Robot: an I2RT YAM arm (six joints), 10 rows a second.
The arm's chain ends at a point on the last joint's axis. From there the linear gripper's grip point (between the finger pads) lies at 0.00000 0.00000 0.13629 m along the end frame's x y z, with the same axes.
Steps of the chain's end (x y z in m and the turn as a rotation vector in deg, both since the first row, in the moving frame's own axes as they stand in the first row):
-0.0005, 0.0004, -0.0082, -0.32, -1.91, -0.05
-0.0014, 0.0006, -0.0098, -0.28, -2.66, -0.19
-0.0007, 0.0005, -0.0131, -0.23, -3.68, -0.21
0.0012, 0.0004, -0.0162, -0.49, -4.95, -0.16
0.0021, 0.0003, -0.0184, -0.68, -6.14, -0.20
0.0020, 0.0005, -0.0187, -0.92, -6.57, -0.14
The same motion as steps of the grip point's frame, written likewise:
-0.0050, 0.0012, -0.0083, -0.32, -1.91, -0.05
-0.0077, 0.0013, -0.0099, -0.28, -2.66, -0.19
-0.0094, 0.0011, -0.0134, -0.23, -3.68, -0.21
-0.0106, 0.0016, -0.0167, -0.49, -4.95, -0.16
-0.0125, 0.0019, -0.0192, -0.68, -6.14, -0.20
-0.0136, 0.0027, -0.0196, -0.92, -6.57, -0.14

